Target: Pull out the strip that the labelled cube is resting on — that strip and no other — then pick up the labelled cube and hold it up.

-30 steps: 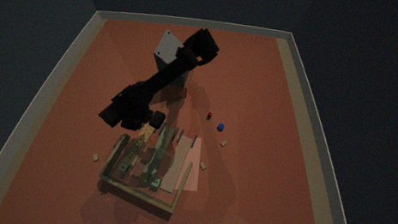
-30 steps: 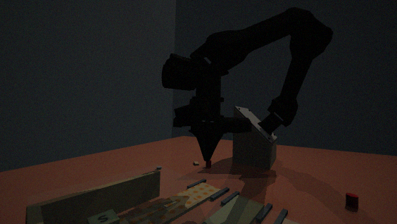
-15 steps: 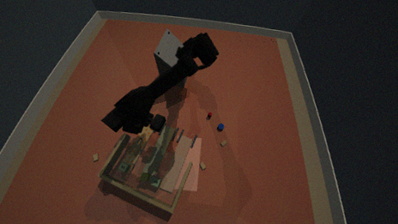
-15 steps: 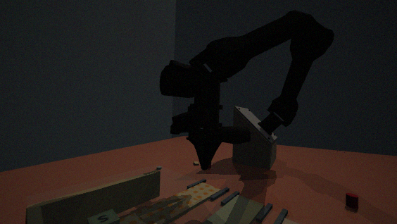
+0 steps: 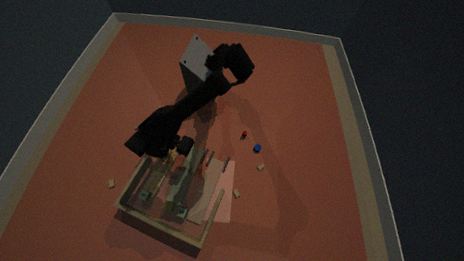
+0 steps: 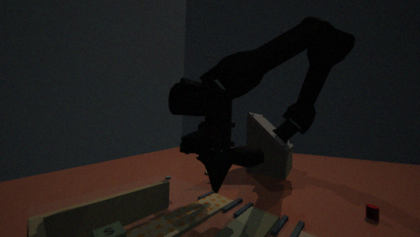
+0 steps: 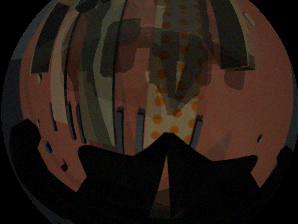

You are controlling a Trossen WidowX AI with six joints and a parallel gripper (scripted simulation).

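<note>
My gripper tip is 9 cm short of the dotted strip, 2 cm to the left of it and 2 cm above it. From my gripper tip the other things lie so: blue disc: 34 cm to the left, 7 cm behind, 2 cm below.
</note>
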